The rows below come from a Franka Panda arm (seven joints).
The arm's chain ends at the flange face. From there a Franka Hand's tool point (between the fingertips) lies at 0.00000 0.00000 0.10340 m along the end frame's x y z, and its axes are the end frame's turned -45 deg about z.
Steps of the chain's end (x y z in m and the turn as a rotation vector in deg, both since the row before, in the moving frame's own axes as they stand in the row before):
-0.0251, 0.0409, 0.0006, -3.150, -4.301, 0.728
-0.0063, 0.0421, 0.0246, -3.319, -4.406, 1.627
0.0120, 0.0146, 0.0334, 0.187, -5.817, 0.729
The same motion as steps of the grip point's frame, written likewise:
-0.0562, 0.0096, 0.0002, 0.814, -5.269, 0.728
-0.0440, 0.0238, 0.0241, 0.769, -5.462, 1.627
-0.0090, 0.0111, 0.0329, 4.245, -3.981, 0.729

